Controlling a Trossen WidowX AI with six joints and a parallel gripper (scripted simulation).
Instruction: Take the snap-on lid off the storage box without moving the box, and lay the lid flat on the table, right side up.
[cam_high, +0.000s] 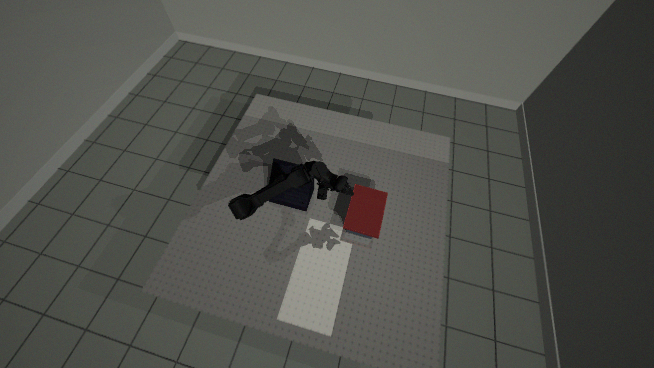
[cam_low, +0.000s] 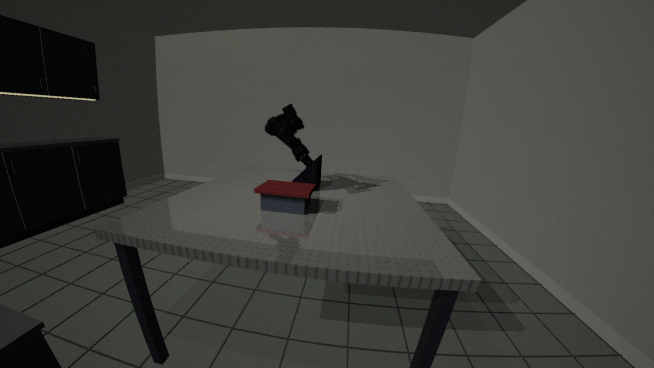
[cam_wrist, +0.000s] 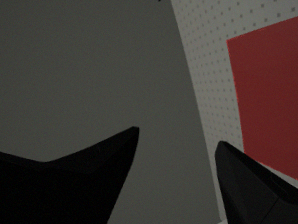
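Now: gripper tip 9 cm short of the red lid, 4 cm to the right of it and 21 cm above it. From my gripper tip the other things lie so: blue storage box: 9 cm ahead, 4 cm to the left, 26 cm below.
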